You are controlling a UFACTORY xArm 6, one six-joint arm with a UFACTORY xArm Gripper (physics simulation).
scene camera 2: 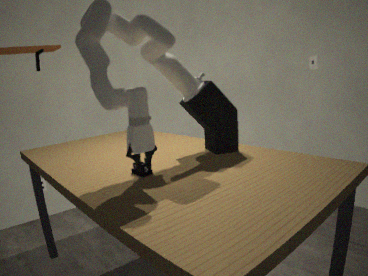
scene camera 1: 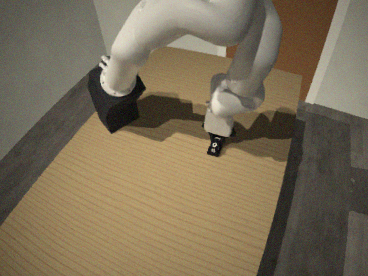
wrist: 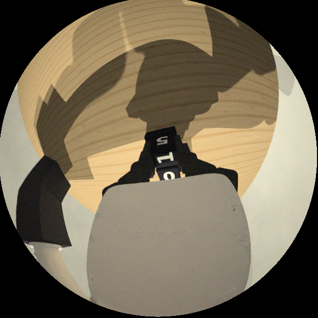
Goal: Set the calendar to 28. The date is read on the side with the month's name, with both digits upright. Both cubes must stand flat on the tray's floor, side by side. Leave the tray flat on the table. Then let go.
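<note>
A black cube (scene camera 1: 217,138) (wrist: 165,158) with a white 1 on top and a 5 on one side stands in a line with a second black cube (scene camera 1: 215,145) (wrist: 169,175) that shows a 0 on top. Both sit in the small black tray (scene camera 2: 142,174) on the table; the month's name cannot be read. My gripper (scene camera 1: 216,135) (scene camera 2: 141,163) (wrist: 164,146) points down and is shut on the cube with the 1 on top, one finger on each side. The wrist housing hides part of the 0 cube in the wrist view. Digits are unreadable in scene camera 2.
The wooden table (scene camera 1: 150,200) (scene camera 2: 280,190) (wrist: 215,135) bears the black arm base (scene camera 1: 117,110) (scene camera 2: 222,125) (wrist: 42,200), which stands away from the tray. The arm's shadow falls across the table around the tray. A table edge runs beyond the tray in scene camera 1.
</note>
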